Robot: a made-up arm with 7 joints.
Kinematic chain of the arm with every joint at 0, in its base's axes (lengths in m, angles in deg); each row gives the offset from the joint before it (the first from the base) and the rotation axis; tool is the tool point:
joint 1: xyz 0 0 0 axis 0 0.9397 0.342
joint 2: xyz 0 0 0 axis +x
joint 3: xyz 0 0 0 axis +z
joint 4: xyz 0.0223 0 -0.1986 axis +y
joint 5: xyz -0.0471 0 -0.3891 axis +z
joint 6: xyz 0 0 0 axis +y
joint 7: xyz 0 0 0 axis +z
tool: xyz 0 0 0
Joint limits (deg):
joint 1: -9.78..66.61
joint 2: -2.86..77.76
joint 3: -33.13..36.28
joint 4: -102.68..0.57
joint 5: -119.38..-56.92
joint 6: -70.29..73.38
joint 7: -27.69..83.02
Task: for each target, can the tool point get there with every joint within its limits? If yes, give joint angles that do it. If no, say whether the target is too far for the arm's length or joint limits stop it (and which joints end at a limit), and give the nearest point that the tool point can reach.
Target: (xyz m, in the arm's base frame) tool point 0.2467 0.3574 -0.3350
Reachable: yes | joints 11.49 41.23 11.84 -60.07 -67.38 46.16 20.16
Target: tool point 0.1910 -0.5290 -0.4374
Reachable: no: too far | nearest point 0.2630 -0.2053 -0.4118 | short by 0.333 m
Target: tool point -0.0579 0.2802 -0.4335
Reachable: yes | joints 54.85 49.60 -9.97 -74.20 -74.81 22.63 20.79
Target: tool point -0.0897 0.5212 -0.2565
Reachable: yes | joints 33.76 67.20 -6.90 -27.41 -82.82 9.96 -11.47
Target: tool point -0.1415 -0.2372 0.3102
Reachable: no: joint limits stop it (at a limit: joint 1, joint 2, joint 3, joint 4) | nearest point 0.3069 0.1885 0.2560 | short by 0.621 m
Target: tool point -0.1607 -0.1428 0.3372
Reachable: no: joint limits stop it (at a limit: joint 1, joint 2, joint 3, joint 4) | nearest point 0.3069 0.1885 0.2560 | short by 0.579 m
